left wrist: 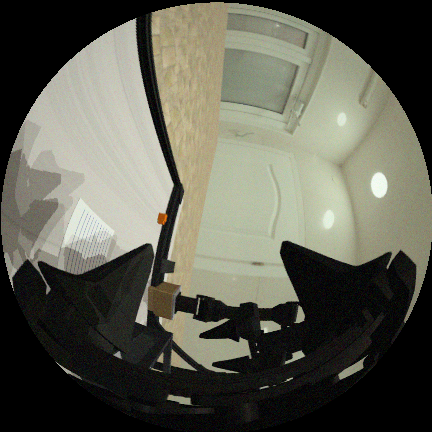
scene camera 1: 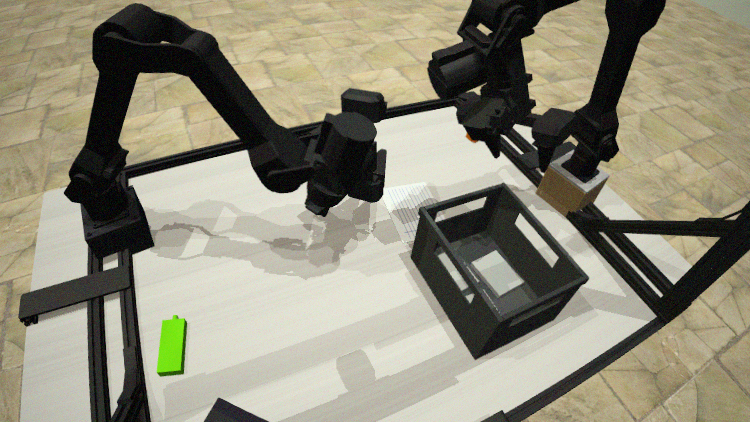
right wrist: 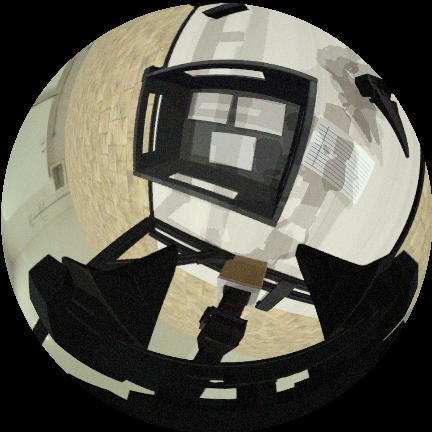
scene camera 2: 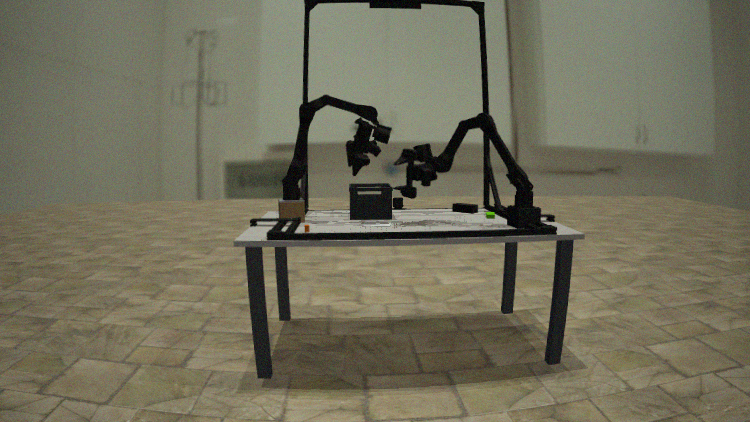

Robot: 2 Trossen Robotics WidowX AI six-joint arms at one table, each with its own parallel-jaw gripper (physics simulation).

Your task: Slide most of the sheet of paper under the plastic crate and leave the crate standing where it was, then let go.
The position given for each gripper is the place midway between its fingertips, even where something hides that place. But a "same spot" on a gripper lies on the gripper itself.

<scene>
right gripper: left wrist; scene camera 1 519, 164; right wrist 239, 251; scene camera 2
same spot on right gripper: [scene camera 2: 356, 167] = [left wrist: 222, 328]
</scene>
